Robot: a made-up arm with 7 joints. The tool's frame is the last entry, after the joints. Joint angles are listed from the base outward.
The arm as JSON. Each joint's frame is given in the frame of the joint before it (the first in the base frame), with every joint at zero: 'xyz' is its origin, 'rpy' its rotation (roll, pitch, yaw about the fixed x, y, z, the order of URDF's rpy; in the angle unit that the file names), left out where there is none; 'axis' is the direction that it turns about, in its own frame. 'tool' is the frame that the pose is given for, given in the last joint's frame.
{
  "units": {
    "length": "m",
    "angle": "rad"
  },
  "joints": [
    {
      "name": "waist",
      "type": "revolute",
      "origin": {
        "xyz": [
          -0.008,
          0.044,
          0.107
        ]
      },
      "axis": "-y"
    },
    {
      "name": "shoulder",
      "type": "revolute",
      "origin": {
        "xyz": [
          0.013,
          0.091,
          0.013
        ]
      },
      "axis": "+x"
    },
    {
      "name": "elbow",
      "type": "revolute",
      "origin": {
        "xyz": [
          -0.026,
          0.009,
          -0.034
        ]
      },
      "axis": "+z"
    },
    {
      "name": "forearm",
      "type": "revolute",
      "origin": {
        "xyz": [
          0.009,
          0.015,
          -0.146
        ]
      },
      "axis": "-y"
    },
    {
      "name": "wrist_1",
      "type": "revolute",
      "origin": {
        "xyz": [
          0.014,
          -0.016,
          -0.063
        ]
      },
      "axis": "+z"
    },
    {
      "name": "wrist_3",
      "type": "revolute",
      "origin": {
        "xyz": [
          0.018,
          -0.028,
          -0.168
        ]
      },
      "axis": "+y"
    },
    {
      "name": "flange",
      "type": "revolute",
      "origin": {
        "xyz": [
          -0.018,
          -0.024,
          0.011
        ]
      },
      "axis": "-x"
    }
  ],
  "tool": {
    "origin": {
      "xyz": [
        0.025,
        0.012,
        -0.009
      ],
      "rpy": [
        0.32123,
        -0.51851,
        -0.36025
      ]
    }
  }
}
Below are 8 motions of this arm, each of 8 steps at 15 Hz.
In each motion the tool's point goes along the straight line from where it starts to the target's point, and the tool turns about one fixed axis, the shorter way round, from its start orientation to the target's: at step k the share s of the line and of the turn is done. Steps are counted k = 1, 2, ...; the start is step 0. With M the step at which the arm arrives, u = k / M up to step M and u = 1 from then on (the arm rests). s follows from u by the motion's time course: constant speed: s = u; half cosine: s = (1 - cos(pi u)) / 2; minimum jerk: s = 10 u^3 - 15 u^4 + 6 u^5.
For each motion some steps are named. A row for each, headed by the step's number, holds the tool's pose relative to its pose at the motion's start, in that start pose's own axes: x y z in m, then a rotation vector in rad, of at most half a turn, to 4 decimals.
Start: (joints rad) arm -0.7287 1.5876 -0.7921 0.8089 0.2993 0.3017 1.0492
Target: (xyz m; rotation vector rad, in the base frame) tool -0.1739 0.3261 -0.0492 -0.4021 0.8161 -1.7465
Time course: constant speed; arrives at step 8
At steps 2, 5, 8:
2: 0.0000 -0.0459 -0.0067 -0.0424 0.0786 -0.2276
5: 0.0001 -0.1147 -0.0166 -0.1060 0.1965 -0.5689
8: 0.0002 -0.1836 -0.0266 -0.1697 0.3145 -0.9102

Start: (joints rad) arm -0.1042 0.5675 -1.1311 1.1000 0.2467 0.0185 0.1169
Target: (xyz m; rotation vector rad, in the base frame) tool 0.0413 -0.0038 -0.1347 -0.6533 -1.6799 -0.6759
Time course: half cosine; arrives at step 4
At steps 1, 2, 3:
1: 0.0152 0.0000 -0.0064 0.0332 -0.0882 0.0269
2: 0.0519 0.0000 -0.0217 0.1134 -0.3012 0.0920
3: 0.0887 0.0001 -0.0370 0.1936 -0.5142 0.1570

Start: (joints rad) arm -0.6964 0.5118 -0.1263 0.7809 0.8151 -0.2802 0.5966
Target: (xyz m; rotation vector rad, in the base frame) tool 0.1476 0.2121 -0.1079 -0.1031 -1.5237 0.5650
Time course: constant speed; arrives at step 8
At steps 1, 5, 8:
1: 0.0228 -0.0065 -0.0112 0.0120 -0.0567 0.0612
5: 0.1140 -0.0324 -0.0559 0.0602 -0.2837 0.3058
8: 0.1825 -0.0519 -0.0895 0.0963 -0.4540 0.4892

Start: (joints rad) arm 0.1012 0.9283 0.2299 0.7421 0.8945 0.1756 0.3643
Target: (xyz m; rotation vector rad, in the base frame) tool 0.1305 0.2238 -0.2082 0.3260 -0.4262 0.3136
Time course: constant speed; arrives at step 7
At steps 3, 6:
3: -0.0667 -0.0582 0.0844 -0.0779 0.5146 -0.0939
6: -0.1334 -0.1164 0.1687 -0.1558 1.0292 -0.1879

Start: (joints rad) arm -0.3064 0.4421 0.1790 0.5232 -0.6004 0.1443 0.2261
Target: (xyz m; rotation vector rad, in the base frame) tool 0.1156 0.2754 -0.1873 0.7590 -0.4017 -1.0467
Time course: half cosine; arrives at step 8
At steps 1, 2, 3, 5, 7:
1: 0.0028 0.0036 -0.0001 0.0097 0.0058 -0.0092
2: 0.0106 0.0140 -0.0004 0.0374 0.0224 -0.0353
3: 0.0223 0.0296 -0.0008 0.0787 0.0472 -0.0744
5: 0.0500 0.0662 -0.0017 0.1764 0.1058 -0.1665
7: 0.0695 0.0921 -0.0024 0.2454 0.1472 -0.2317

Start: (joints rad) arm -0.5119 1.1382 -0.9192 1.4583 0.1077 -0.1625 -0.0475
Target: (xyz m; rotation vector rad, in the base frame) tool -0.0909 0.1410 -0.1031 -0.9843 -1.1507 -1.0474
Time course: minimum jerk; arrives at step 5
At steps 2, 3, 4, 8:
2: 0.0262 -0.0131 0.0034 -0.0845 -0.1418 0.1404
3: 0.0563 -0.0282 0.0073 -0.1816 -0.3049 0.3018
4: 0.0777 -0.0389 0.0101 -0.2507 -0.4208 0.4166
8: 0.0825 -0.0413 0.0107 -0.2661 -0.4467 0.4422

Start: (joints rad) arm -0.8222 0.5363 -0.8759 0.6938 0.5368 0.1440 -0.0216
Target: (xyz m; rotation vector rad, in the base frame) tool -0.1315 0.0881 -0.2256 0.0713 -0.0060 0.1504
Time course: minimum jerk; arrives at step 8
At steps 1, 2, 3, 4, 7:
1: 0.0015 -0.0002 -0.0006 0.0021 0.0018 0.0139
2: 0.0096 -0.0015 -0.0039 0.0135 0.0114 0.0896
3: 0.0255 -0.0041 -0.0103 0.0360 0.0303 0.2383
4: 0.0463 -0.0075 -0.0187 0.0653 0.0550 0.4329
7: 0.0911 -0.0147 -0.0369 0.1286 0.1082 0.8519

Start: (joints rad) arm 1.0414 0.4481 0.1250 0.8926 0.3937 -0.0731 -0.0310
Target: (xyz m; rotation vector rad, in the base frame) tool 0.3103 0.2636 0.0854 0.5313 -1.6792 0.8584
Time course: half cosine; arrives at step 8
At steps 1, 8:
1: -0.0019 0.0004 0.0024 0.0072 0.0310 -0.0019
8: -0.0492 0.0115 0.0639 0.1905 0.8140 -0.0498

